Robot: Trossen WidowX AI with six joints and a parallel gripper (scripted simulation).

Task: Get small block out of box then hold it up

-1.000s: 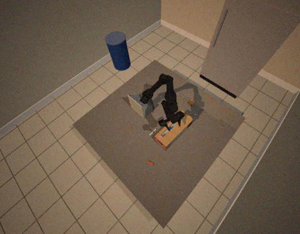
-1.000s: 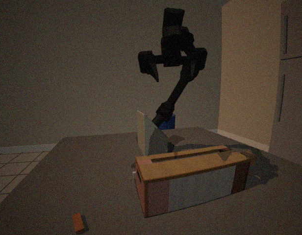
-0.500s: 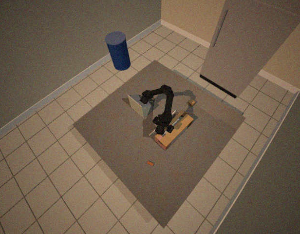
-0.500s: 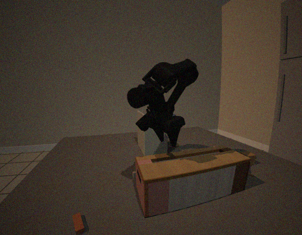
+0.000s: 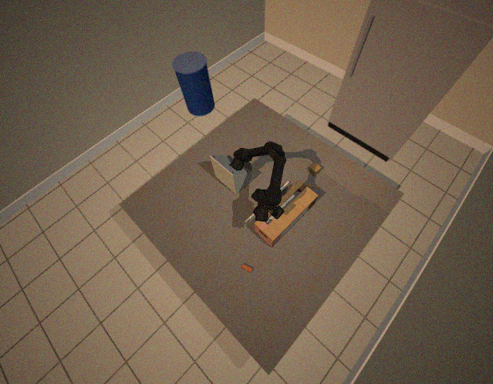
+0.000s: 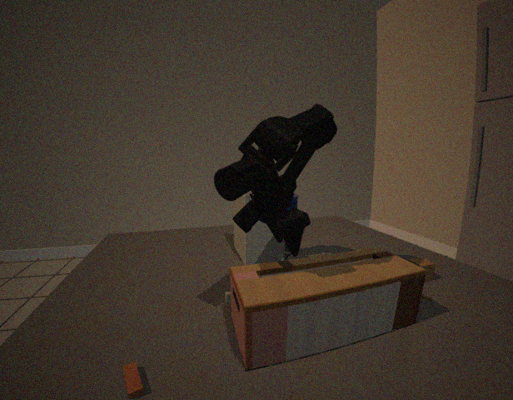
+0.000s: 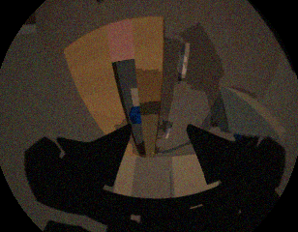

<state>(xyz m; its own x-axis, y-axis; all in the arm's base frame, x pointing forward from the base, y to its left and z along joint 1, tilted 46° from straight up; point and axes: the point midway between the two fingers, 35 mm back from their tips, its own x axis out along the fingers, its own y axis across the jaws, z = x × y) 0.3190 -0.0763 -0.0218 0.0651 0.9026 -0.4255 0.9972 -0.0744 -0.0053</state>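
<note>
The blue block is 50 mm ahead of my gripper tip, 40 mm to the left of it and 70 mm below it. Also, from my gripper tip: tan cube (20 mm ahead, 450 mm to the left, 130 mm below).
</note>
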